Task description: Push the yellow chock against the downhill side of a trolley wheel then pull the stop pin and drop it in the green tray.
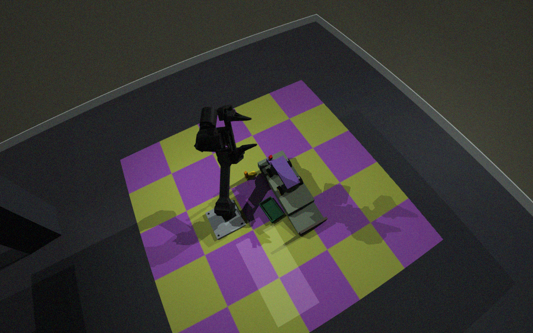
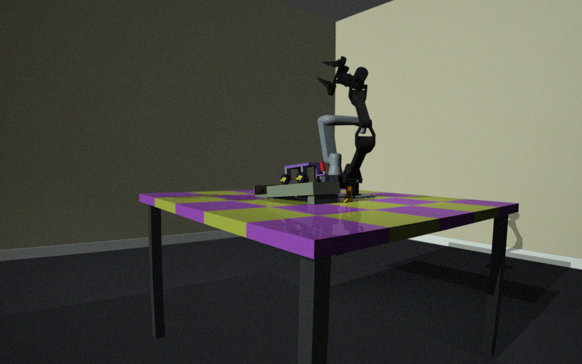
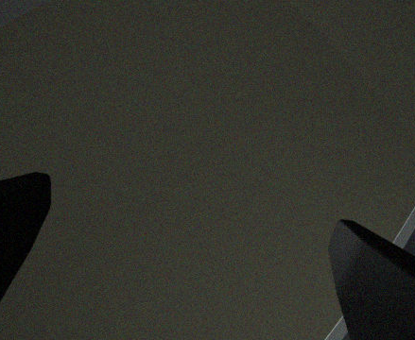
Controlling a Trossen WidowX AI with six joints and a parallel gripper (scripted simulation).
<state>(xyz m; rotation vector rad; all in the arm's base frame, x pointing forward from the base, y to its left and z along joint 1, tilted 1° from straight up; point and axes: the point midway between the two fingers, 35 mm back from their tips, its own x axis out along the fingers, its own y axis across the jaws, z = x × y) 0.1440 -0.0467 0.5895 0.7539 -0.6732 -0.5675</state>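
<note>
My gripper tip is now 40 mm short of the yellow chock, 200 mm to the right of it and 590 mm above it. Round my gripper tip: green tray (10 mm ahead, 30 mm to the right, 620 mm below); then red-headed stop pin (140 mm ahead, 150 mm to the left, 480 mm below); then purple trolley (150 mm ahead, 40 mm to the left, 500 mm below).
</note>
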